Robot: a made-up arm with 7 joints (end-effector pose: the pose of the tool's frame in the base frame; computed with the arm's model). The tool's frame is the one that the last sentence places. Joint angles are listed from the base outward.
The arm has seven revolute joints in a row. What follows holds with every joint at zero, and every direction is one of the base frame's. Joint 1 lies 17 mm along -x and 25 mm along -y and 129 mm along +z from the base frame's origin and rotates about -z. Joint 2 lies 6 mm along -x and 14 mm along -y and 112 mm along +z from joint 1 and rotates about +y. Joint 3 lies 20 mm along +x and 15 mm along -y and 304 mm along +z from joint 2 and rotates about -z. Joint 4 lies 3 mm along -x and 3 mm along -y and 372 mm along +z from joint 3 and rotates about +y. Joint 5 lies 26 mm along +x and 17 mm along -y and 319 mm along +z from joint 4 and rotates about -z. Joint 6 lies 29 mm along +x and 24 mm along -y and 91 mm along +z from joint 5 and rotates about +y. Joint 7 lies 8 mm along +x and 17 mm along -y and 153 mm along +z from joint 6 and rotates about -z. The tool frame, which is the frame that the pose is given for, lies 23 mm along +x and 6 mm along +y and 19 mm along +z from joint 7; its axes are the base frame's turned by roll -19.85, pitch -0.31 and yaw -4.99 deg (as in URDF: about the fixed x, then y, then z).
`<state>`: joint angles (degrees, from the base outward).
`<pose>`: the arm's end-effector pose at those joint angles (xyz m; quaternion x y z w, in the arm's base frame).
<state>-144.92 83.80 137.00 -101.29 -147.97 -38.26 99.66</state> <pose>-0.8142 0.0959 -0.1157 -0.5847 -0.6893 0.4220 0.0703</pose>
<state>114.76 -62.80 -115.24 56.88 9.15 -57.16 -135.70</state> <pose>0.6656 0.7270 0.6178 -0.1046 0.4337 0.8251 0.3466</pose>
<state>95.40 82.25 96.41 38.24 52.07 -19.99 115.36</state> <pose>-0.4636 -1.1153 0.4499 0.5767 -0.2197 -0.1875 0.7642</pose>
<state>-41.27 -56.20 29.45 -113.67 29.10 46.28 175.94</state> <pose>-0.6826 -0.4422 0.1275 0.7330 0.5763 -0.3446 0.1092</pose>
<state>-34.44 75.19 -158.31 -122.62 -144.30 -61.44 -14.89</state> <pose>0.5830 0.1899 -0.1275 -0.4849 0.8038 0.2755 0.2071</pose>
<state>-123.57 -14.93 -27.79 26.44 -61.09 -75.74 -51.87</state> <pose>0.0680 -0.0242 1.3748 -0.6060 0.1346 -0.6738 0.4007</pose>
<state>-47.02 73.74 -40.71 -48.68 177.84 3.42 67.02</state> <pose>0.8073 0.4149 0.8714 0.3495 -0.1732 0.9165 0.0887</pose>
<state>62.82 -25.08 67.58 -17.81 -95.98 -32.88 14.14</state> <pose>-0.2426 0.5304 1.3355 -0.4387 -0.3336 -0.4148 0.7240</pose>
